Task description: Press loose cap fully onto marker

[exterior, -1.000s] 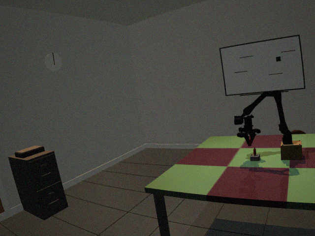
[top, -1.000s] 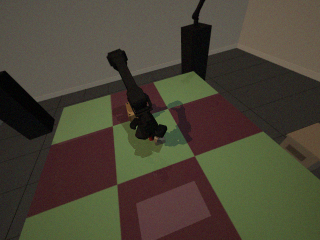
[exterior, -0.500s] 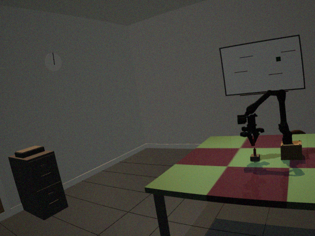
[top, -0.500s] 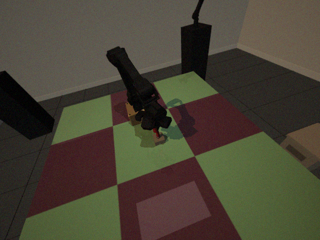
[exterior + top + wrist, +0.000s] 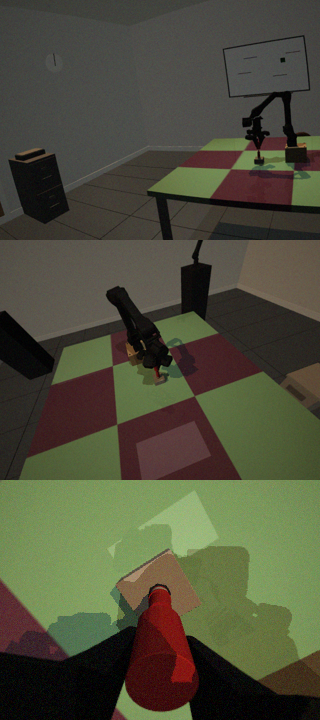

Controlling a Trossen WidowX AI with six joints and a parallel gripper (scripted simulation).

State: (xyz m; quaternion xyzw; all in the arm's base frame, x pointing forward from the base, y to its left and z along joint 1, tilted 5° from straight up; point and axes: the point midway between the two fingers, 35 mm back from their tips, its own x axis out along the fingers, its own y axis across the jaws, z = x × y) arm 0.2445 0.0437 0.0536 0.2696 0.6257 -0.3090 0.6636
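My gripper tip is 10 cm above the holder block. The rest, counted from my gripper tip: red cap: 1 cm above.
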